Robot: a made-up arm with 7 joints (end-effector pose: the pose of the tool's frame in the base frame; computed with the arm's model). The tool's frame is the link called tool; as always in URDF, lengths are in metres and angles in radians.
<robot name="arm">
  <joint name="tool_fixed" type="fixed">
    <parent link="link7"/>
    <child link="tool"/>
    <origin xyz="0 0 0" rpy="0 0.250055 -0.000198"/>
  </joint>
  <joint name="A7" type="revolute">
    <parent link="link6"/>
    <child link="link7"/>
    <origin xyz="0.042 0 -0.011" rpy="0 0 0"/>
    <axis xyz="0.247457 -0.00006 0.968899"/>
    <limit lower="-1.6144" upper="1.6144" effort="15" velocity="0.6"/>
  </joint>
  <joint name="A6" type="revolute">
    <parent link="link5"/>
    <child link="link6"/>
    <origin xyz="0.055 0 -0.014" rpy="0 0 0"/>
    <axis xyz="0.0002 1 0.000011"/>
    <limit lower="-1.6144" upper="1.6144" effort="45" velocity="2.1"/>
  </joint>
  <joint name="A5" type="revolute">
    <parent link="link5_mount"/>
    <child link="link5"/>
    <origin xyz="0.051 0.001 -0.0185" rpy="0 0 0"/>
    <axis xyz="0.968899 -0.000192 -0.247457"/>
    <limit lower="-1.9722" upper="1.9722" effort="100" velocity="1"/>
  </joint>
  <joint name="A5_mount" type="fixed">
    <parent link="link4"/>
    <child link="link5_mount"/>
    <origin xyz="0.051 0.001 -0.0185" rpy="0 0 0"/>
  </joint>
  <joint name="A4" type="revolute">
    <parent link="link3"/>
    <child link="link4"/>
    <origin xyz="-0.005 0 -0.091" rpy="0 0 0"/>
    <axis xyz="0.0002 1 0.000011"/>
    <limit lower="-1.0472" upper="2.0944" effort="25" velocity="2"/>
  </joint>
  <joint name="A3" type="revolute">
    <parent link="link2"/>
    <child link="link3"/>
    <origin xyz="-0.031 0.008 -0.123" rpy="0 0 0"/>
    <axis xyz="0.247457 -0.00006 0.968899"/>
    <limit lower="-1.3" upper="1.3" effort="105" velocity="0.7"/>
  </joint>
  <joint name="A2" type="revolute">
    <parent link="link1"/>
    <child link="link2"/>
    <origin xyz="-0.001 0.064 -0.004" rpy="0 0 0"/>
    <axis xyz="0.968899 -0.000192 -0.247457"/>
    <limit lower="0" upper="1.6" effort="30" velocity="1.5"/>
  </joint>
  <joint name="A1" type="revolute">
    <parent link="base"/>
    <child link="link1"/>
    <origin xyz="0 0 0" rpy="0 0 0"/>
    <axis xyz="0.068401 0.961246 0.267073"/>
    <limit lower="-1.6" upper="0.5" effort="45" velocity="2.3"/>
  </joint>
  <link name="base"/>
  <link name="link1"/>
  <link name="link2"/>
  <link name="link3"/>
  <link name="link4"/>
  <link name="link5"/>
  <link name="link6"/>
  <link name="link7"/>
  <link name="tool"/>
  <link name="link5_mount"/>
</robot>
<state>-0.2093 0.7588 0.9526 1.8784 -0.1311 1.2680 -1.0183</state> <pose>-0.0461 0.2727 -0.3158 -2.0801 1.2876 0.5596</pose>
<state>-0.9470 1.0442 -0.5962 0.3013 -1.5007 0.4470 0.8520</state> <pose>0.3397 0.1784 -0.0887 -0.0223 0.5433 0.5091</pose>
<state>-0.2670 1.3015 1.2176 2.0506 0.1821 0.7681 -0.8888</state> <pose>-0.0138 0.3980 -0.1947 -1.2253 1.0797 0.6484</pose>
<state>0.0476 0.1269 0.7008 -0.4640 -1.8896 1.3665 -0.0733</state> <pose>0.1099 0.1717 -0.1674 -1.2574 0.4045 -0.7959</pose>
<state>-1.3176 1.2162 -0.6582 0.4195 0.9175 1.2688 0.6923</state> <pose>0.3236 0.2472 0.0778 1.8966 -0.2458 2.0053</pose>
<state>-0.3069 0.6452 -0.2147 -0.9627 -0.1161 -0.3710 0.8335</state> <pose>0.1374 0.0665 -0.0446 -0.2743 -1.2050 0.0352</pose>
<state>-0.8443 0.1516 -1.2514 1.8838 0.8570 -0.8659 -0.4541</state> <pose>0.2181 0.1221 -0.3480 1.4615 0.9011 -2.0819</pose>
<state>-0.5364 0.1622 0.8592 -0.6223 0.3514 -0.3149 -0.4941</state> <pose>0.1688 0.2007 -0.0388 0.9193 -0.8427 0.3659</pose>
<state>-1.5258 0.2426 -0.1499 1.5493 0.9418 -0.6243 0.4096</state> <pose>0.4271 0.0287 -0.0964 1.1195 -0.5412 -0.2737</pose>
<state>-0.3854 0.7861 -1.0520 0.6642 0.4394 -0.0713 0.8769</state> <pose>0.1520 0.1925 -0.3427 1.5098 -0.0512 -0.3233</pose>
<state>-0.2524 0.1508 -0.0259 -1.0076 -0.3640 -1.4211 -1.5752</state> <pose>0.0910 0.0886 -0.0570 1.4039 -2.1619 -0.7879</pose>
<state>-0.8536 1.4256 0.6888 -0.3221 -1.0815 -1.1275 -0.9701</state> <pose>0.0847 0.2158 0.1837 1.4502 -2.1862 -0.7677</pose>
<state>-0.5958 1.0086 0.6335 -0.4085 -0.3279 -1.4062 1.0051</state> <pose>0.1421 0.2080 0.0701 -0.4323 -2.4791 0.1011</pose>
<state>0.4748 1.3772 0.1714 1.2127 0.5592 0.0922 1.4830</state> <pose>-0.0360 0.4809 -0.0656 2.8345 0.1523 0.7431</pose>
